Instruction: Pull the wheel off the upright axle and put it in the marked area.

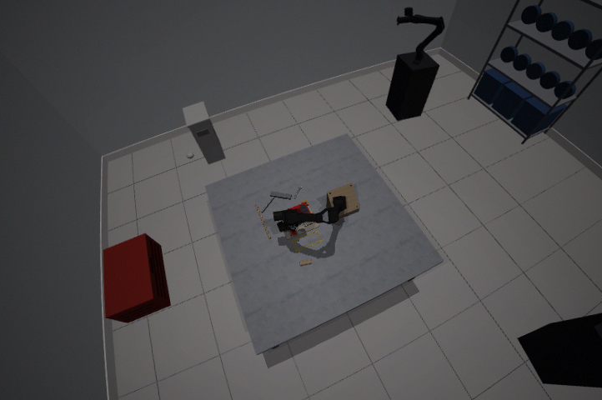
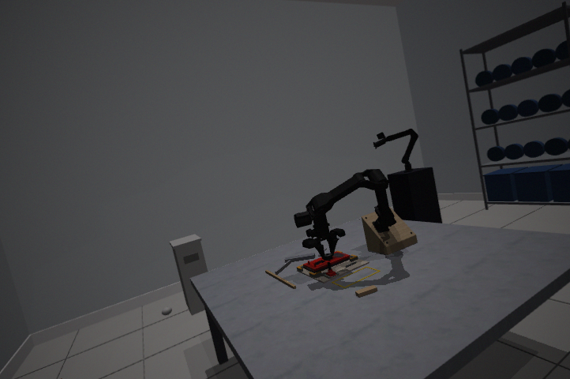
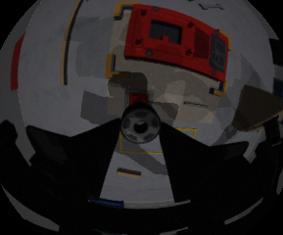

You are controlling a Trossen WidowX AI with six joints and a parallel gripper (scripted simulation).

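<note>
Now: the upright axle 5 cm below my gripper tip. The rest, counted from my gripper tip: small wooden block 2 cm behind, 23 cm to the left, 8 cm below; then wheel right at my gripper tip; then wooden strip 19 cm ahead, 16 cm to the right, 8 cm below.
</note>
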